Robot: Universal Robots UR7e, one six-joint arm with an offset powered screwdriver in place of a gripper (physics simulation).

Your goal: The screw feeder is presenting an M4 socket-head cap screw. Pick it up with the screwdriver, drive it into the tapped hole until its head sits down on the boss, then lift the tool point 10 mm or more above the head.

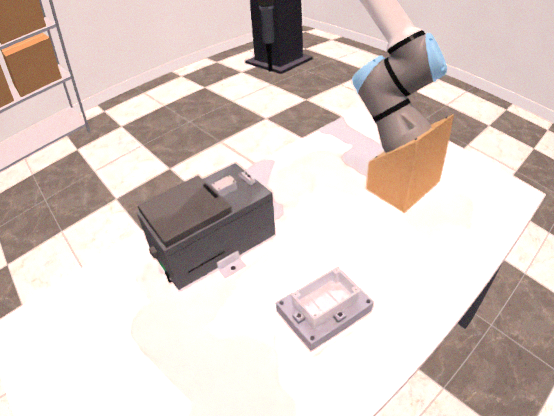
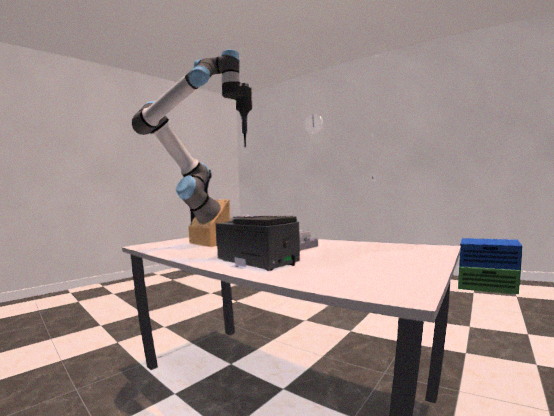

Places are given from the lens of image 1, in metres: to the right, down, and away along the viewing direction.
black screw feeder [image 1: 253, 228]: -0.06, 0.05, 1.00
grey base plate [image 1: 326, 331]: 0.10, 0.25, 0.82
The marked spots on the black screw feeder and the grey base plate are 0.31 m apart.
